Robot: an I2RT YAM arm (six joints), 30 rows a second.
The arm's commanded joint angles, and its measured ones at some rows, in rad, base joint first. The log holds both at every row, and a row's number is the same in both.
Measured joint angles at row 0:
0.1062 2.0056 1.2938 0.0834 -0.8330 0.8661
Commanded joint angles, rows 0 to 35:
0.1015 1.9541 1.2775 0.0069 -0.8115 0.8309
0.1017 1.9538 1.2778 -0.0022 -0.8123 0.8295
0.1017 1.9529 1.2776 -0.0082 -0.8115 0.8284
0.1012 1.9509 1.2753 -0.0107 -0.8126 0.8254
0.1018 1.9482 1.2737 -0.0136 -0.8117 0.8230
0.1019 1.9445 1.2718 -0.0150 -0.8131 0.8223
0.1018 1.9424 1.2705 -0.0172 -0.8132 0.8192
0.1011 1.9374 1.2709 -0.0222 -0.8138 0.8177
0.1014 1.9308 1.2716 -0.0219 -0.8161 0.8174
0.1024 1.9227 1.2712 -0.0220 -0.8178 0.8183
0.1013 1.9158 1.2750 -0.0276 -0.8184 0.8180
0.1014 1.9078 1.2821 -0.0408 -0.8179 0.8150
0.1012 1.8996 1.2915 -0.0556 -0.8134 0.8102
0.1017 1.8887 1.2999 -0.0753 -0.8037 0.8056
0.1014 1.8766 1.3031 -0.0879 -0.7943 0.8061
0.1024 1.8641 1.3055 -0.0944 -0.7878 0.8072
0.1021 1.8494 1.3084 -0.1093 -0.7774 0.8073
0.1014 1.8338 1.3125 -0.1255 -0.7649 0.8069
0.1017 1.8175 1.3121 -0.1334 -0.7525 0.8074
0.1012 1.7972 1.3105 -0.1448 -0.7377 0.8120
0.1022 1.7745 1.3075 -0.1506 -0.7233 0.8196
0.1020 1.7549 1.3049 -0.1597 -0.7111 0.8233
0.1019 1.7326 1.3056 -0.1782 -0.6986 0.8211
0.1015 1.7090 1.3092 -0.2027 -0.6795 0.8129
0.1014 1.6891 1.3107 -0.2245 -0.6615 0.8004
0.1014 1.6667 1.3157 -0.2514 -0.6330 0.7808
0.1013 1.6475 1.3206 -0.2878 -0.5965 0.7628
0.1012 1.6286 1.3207 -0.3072 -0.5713 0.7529
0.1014 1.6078 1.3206 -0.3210 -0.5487 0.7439
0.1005 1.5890 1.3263 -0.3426 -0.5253 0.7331
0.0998 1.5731 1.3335 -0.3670 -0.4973 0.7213
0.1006 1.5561 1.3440 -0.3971 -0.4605 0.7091
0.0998 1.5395 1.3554 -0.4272 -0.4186 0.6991
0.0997 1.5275 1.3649 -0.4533 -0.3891 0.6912
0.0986 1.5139 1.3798 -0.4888 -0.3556 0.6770
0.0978 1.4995 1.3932 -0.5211 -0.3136 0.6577
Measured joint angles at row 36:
0.1028 1.5646 1.3312 -0.3893 -0.4637 0.7238
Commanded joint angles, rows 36 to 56:
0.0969 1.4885 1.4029 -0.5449 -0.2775 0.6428
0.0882 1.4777 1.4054 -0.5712 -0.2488 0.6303
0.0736 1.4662 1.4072 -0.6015 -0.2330 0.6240
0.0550 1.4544 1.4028 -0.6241 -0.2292 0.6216
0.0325 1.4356 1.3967 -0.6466 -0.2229 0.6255
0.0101 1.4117 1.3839 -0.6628 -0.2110 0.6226
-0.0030 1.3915 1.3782 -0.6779 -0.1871 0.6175
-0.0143 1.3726 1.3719 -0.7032 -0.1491 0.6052
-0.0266 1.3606 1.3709 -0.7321 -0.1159 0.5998
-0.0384 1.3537 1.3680 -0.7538 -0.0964 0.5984
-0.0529 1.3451 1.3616 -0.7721 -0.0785 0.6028
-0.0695 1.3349 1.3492 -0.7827 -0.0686 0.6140
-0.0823 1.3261 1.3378 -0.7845 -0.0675 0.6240
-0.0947 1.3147 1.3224 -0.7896 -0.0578 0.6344
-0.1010 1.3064 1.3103 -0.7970 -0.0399 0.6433
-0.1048 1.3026 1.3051 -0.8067 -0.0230 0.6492
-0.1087 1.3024 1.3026 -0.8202 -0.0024 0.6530
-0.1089 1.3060 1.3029 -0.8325 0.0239 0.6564
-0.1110 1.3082 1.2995 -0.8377 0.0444 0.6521
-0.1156 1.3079 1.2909 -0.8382 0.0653 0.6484
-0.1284 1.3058 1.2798 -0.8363 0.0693 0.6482
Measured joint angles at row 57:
-0.1112 1.3270 1.2922 -0.7956 -0.0132 0.6476
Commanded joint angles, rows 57 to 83:
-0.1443 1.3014 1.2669 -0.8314 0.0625 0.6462
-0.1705 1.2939 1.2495 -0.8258 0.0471 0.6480
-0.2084 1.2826 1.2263 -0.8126 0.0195 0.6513
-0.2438 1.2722 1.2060 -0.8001 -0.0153 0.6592
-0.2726 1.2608 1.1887 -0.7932 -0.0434 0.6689
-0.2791 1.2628 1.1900 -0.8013 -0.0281 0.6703
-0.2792 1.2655 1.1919 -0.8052 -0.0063 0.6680
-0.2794 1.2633 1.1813 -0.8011 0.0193 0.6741
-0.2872 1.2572 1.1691 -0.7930 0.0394 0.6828
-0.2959 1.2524 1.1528 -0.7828 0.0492 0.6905
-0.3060 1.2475 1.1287 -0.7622 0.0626 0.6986
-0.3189 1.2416 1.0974 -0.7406 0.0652 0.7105
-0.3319 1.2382 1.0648 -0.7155 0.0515 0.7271
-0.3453 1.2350 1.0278 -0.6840 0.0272 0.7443
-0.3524 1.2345 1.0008 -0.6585 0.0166 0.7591
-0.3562 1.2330 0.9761 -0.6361 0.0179 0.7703
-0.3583 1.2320 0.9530 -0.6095 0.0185 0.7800
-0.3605 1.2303 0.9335 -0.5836 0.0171 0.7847
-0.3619 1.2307 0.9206 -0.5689 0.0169 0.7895
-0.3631 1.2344 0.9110 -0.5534 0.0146 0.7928
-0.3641 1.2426 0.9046 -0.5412 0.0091 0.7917
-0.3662 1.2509 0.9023 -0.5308 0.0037 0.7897
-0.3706 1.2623 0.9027 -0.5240 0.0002 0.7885
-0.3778 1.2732 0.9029 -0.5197 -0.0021 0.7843
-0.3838 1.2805 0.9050 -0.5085 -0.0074 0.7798
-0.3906 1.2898 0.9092 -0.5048 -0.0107 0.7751
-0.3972 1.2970 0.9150 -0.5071 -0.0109 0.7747
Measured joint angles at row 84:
-0.3790 1.2659 0.8875 -0.5465 -0.0040 0.7696
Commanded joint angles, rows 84 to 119:
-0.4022 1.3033 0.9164 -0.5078 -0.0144 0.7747
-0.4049 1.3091 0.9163 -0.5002 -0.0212 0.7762
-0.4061 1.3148 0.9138 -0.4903 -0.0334 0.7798
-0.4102 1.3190 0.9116 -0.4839 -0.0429 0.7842
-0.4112 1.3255 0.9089 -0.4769 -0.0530 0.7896
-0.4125 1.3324 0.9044 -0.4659 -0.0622 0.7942
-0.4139 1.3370 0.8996 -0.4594 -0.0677 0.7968
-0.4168 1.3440 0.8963 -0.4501 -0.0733 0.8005
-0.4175 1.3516 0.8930 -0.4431 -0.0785 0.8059
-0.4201 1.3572 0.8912 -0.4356 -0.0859 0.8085
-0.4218 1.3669 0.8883 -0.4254 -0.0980 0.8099
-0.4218 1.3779 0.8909 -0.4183 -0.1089 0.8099
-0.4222 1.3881 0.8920 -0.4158 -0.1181 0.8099
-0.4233 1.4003 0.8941 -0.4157 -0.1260 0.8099
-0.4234 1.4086 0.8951 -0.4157 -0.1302 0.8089
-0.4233 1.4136 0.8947 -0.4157 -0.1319 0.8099
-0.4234 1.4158 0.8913 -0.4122 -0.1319 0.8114
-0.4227 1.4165 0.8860 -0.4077 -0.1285 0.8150
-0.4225 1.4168 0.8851 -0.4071 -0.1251 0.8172
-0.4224 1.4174 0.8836 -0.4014 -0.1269 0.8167
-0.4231 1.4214 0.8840 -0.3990 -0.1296 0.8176
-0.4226 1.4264 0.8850 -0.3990 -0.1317 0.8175
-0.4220 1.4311 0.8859 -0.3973 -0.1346 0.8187
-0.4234 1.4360 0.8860 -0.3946 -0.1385 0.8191
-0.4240 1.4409 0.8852 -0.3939 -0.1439 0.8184
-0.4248 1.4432 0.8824 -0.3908 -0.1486 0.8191
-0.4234 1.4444 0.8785 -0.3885 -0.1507 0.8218
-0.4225 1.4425 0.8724 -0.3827 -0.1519 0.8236
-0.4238 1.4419 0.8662 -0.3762 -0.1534 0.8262
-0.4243 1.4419 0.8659 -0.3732 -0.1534 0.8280
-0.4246 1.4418 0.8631 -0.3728 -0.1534 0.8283
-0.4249 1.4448 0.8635 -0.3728 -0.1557 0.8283
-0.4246 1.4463 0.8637 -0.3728 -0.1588 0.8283
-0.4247 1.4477 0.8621 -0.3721 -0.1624 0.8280
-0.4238 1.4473 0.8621 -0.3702 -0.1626 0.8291
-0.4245 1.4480 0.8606 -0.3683 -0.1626 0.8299
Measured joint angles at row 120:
-0.4156 1.4319 0.8570 -0.3756 -0.1562 0.8204
